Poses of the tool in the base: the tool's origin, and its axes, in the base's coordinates. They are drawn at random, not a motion.
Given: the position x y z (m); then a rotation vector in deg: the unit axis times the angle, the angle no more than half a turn.
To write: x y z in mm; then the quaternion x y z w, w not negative. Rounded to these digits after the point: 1 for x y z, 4 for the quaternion.
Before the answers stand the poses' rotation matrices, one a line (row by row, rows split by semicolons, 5 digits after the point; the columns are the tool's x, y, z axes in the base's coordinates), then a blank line. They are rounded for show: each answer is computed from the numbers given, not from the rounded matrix.
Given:
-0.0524, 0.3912, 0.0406, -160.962, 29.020, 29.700
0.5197, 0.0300, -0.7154, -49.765, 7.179, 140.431
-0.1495, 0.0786, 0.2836, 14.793, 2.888, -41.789
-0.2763, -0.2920, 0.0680, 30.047, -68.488, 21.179
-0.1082, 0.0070, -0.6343, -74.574, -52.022, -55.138
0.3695, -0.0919, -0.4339, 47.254, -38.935, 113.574
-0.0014, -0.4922, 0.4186, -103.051, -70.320, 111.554
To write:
0.87700 -0.37575 -0.29949; -0.29070 -0.91119 0.29193; -0.38258 -0.16896 -0.90834
-0.65173 -0.51247 -0.55913; 0.45278 -0.85430 0.25525; -0.60847 -0.08681 0.78881
0.74587 0.66463 -0.04403; -0.65226 0.71539 -0.25056; -0.13504 0.21561 0.96710
0.33019 -0.53446 -0.77803; -0.00197 0.82387 -0.56678; 0.94391 0.18867 0.27098
0.34886 0.93717 -0.00354; -0.05799 0.02535 0.99800; 0.93538 -0.34795 0.06319
-0.41110 -0.86392 0.29094; 0.50371 -0.48129 -0.71738; 0.75979 -0.14837 0.63302
-0.22665 0.36530 -0.90288; 0.65706 -0.62694 -0.41859; -0.71896 -0.68812 -0.09793

-52.4, 391.2, 40.6, -0.9613, 0.1733, 0.1774, 0.1199
519.7, 30.0, -715.4, -0.3216, 0.0464, 0.9076, 0.2659
-149.5, 78.6, 283.6, 0.1259, 0.0246, -0.3556, 0.9258
-276.3, -292.0, 68.0, 0.2426, -0.5529, 0.1710, 0.7786
-108.2, 7.0, -634.3, -0.5613, -0.3916, -0.4150, 0.5995
369.5, -91.9, -433.9, 0.3306, -0.2724, 0.7946, 0.4303
-1.4, -492.2, 418.6, -0.6120, -0.4176, 0.6625, 0.1101

